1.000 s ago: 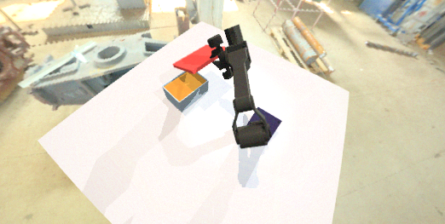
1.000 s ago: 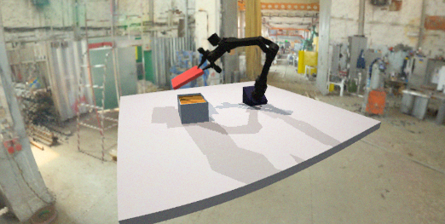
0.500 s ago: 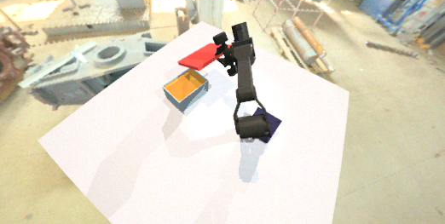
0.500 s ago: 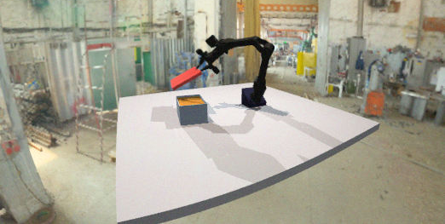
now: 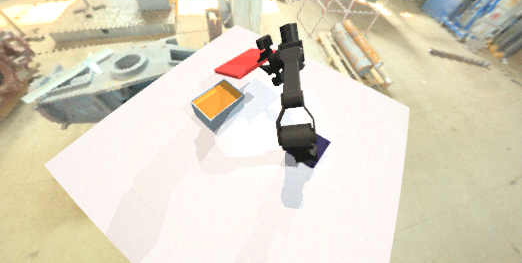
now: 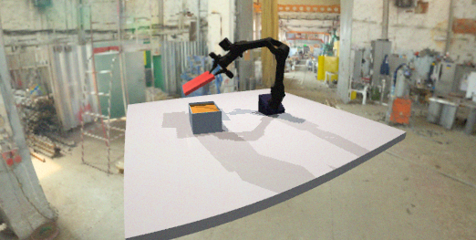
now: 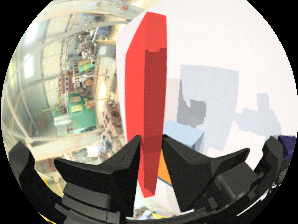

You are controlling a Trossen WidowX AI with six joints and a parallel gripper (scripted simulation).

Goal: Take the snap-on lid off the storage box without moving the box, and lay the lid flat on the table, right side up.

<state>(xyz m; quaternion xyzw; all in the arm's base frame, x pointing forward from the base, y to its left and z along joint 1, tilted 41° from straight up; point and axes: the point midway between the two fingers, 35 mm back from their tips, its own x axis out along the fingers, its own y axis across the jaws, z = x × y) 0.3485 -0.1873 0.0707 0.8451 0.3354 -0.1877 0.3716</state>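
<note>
Right now my gripper tip is 70 mm short of the lid, 10 mm to the left of it and 30 mm above it. The rest, counted from my gripper tip: storage box 80 mm ahead, 170 mm to the left, 180 mm below.
</note>
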